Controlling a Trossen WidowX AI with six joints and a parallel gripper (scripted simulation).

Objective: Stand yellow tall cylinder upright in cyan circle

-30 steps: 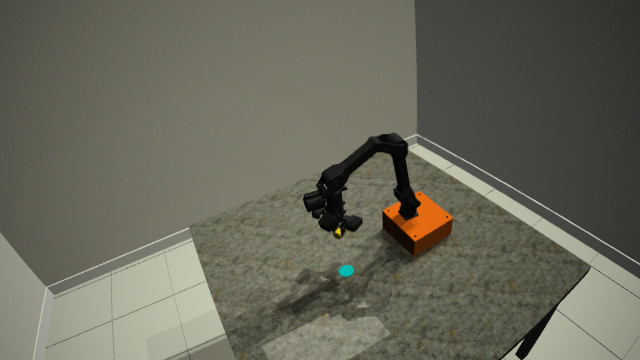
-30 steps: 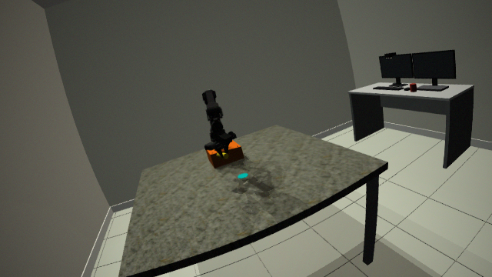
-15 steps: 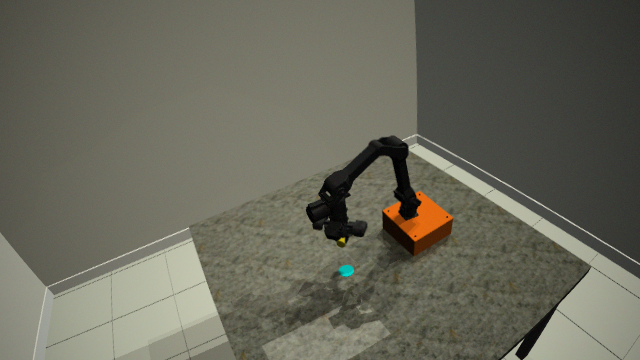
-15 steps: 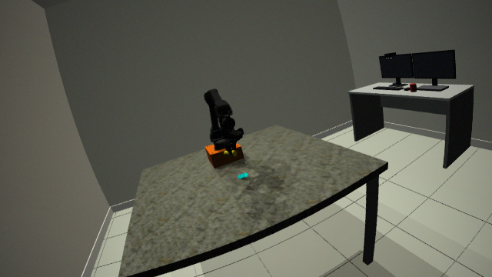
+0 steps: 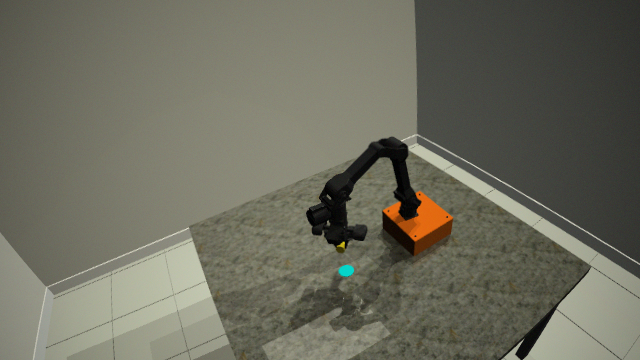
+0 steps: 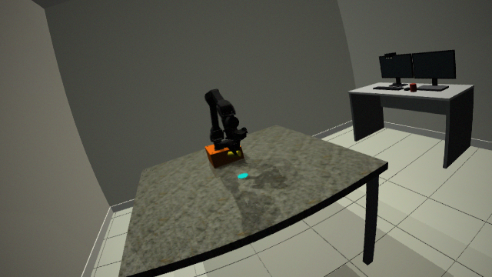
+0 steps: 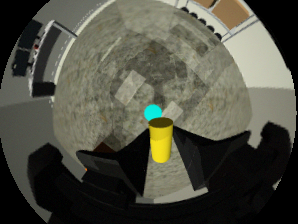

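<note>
My gripper tip is now 10 mm past the cyan circle and 140 mm above it. Round my gripper tip: yellow tall cylinder 10 mm behind, 20 mm to the right.
</note>
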